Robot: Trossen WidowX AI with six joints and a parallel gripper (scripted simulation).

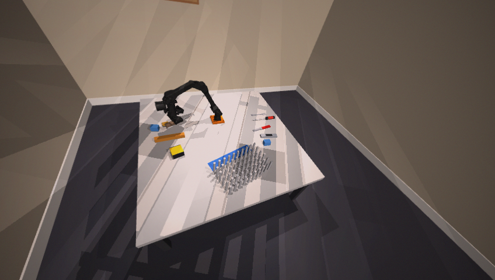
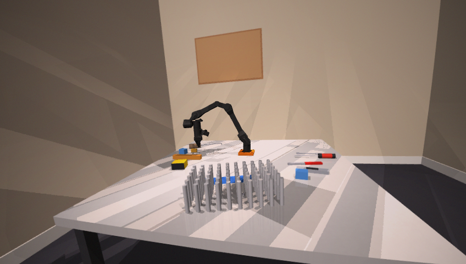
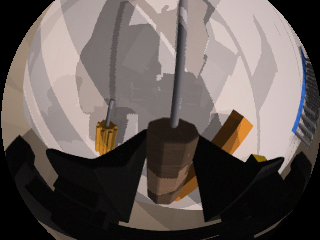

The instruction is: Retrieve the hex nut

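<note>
Now: gripper tip 60 mm to the right of the wooden-handled tool, 40 mm past it and 10 mm below it. The rest, counted from my gripper tip: orange bar: 110 mm ahead, 50 mm below, 40 mm to the right; black block: 270 mm ahead, 40 mm below, 30 mm to the left; short orange-handled tool: 80 mm to the right, 50 mm below, 50 mm behind.
</note>
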